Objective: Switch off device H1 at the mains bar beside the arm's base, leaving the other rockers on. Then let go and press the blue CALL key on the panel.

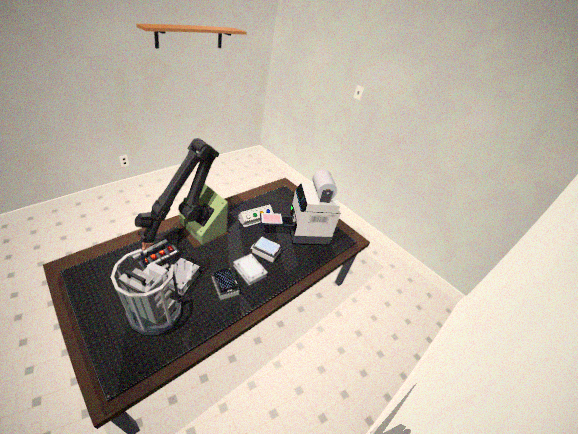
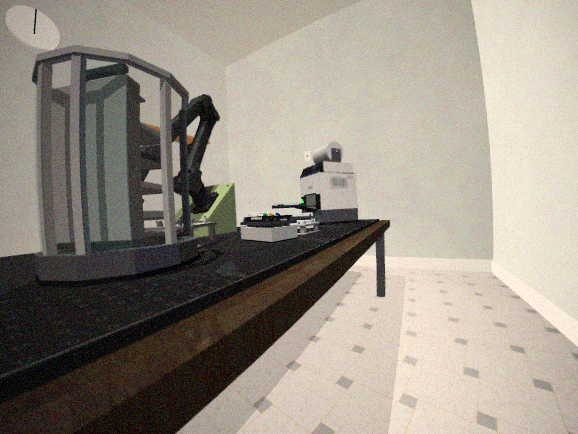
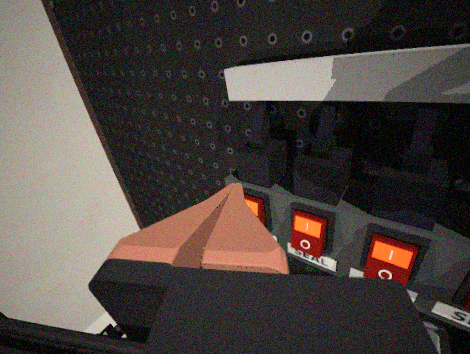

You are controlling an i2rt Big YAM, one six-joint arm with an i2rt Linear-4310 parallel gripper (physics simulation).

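Places are measured from the arm's base along level axes (x down, y ahead, z right), in metres.
Where they show: gripper, fingertip midpoint: (image 1: 143, 250) (image 3: 236, 192); arm's base, link origin: (image 1: 204, 215) (image 2: 206, 203).
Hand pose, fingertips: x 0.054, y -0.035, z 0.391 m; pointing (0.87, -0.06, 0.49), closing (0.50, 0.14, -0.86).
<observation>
Things, the pixels of their top centre, and the offset from my fingertips. "spot": a spot on its surface instead.
- mains bar, top centre: (image 3: 347, 213) (image 1: 154, 250) dz -0.054, dx +0.027, dy +0.019 m
- SEAL rocker, top centre: (image 3: 304, 239) dz -0.027, dx +0.027, dy +0.050 m
- panel, top centre: (image 2: 265, 211) (image 1: 257, 209) dz -0.719, dx -0.004, dy +0.163 m
- blue CALL key, top centre: (image 1: 268, 210) dz -0.783, dx +0.005, dy +0.207 m
- pale bar, surface spot: (image 3: 280, 82) spot: dz -0.001, dx +0.064, dy -0.049 m
- round framed cage, surface spot: (image 2: 115, 264) spot: dz +0.213, dx +0.056, dy +0.411 m
- white printer-like machine, top centre: (image 1: 324, 176) (image 2: 325, 144) dz -0.886, dx -0.376, dy +0.489 m
- pink-topped plate, top centre: (image 1: 271, 217) dz -0.698, dx -0.044, dy +0.306 m
My gripper (image 1: 144, 245) (image 3: 236, 192) is shut and empty, its orange fingertips pointing down at the left end of the mains bar (image 1: 161, 255) (image 3: 345, 220). The leftmost rocker, H1 (image 3: 255, 207), is partly hidden behind the fingertips; its orange upper part shows, its label is hidden. Whether the tips touch it I cannot tell. The SEAL rocker (image 3: 307, 232) and the rocker right of it (image 3: 391, 257) show lit orange upper halves. A further rocker is cut off at the right edge. The panel (image 1: 244, 220) stands beyond the arm's base, with the blue CALL key (image 1: 268, 211) at its right end.
A pale bar (image 3: 280, 82) runs above the rockers. A round framed cage (image 1: 150, 327) (image 2: 115, 264) stands close in front of the mains bar. The green arm mount (image 1: 216, 222) (image 2: 227, 207) lies between bar and panel. A white printer-like machine (image 1: 315, 227) (image 2: 327, 192) holds a pink-topped plate (image 1: 272, 218) near the panel.
</observation>
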